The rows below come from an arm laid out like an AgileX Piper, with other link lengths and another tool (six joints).
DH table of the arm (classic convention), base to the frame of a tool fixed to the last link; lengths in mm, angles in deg. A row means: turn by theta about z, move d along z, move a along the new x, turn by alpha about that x. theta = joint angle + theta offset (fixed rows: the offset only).
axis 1: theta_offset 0; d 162.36; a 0; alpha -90
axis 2: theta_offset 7.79; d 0; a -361.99; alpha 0
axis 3: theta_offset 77.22; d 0; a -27.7; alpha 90
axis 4: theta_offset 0; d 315.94; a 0; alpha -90
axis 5: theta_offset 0; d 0; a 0; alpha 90
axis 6: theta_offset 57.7; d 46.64; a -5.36; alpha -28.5
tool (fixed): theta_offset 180; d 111.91; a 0; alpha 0
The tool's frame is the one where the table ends.
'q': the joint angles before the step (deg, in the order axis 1, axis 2, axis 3, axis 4, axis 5, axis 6). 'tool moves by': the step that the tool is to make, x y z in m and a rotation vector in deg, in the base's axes. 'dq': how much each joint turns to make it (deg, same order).
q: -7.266, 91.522, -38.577, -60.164, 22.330, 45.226
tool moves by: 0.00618, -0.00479, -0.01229, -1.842, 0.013, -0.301
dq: 0.000, 2.634, -0.061, -8.726, 0.228, 8.394
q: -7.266, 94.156, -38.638, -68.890, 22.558, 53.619
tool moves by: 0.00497, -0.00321, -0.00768, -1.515, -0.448, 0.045
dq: 0.000, 1.844, -0.048, -7.271, 0.322, 6.865
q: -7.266, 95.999, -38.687, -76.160, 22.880, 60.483
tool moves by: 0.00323, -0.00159, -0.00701, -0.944, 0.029, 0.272
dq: 0.000, 1.464, -0.049, -4.534, 0.273, 4.075
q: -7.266, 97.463, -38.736, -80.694, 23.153, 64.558
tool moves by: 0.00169, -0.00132, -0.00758, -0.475, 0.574, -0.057
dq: 0.000, 1.324, -0.073, -2.132, 0.364, 2.028
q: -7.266, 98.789, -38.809, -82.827, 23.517, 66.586
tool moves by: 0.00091, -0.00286, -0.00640, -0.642, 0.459, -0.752
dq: 0.000, 1.151, -0.059, -1.625, 0.913, 2.027
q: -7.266, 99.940, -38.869, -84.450, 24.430, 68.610
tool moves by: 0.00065, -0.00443, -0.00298, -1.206, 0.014, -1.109
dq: 0.001, 0.751, -0.060, -1.773, 1.539, 2.249
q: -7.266, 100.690, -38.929, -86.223, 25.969, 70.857
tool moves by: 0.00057, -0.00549, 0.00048, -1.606, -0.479, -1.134
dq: -0.081, 0.342, -0.036, -2.071, 1.810, 2.373
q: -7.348, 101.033, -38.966, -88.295, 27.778, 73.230
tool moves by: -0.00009, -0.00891, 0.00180, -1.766, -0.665, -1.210
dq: -0.659, 0.196, -0.006, -2.452, 1.686, 2.294
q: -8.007, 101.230, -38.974, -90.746, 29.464, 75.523
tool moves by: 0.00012, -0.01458, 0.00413, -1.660, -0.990, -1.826
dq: -1.514, 0.092, -0.329, -2.176, 1.452, 1.885
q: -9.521, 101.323, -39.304, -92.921, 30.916, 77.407
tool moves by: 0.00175, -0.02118, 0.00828, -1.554, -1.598, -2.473
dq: -2.450, 0.008, -1.052, -1.874, 1.090, 1.425
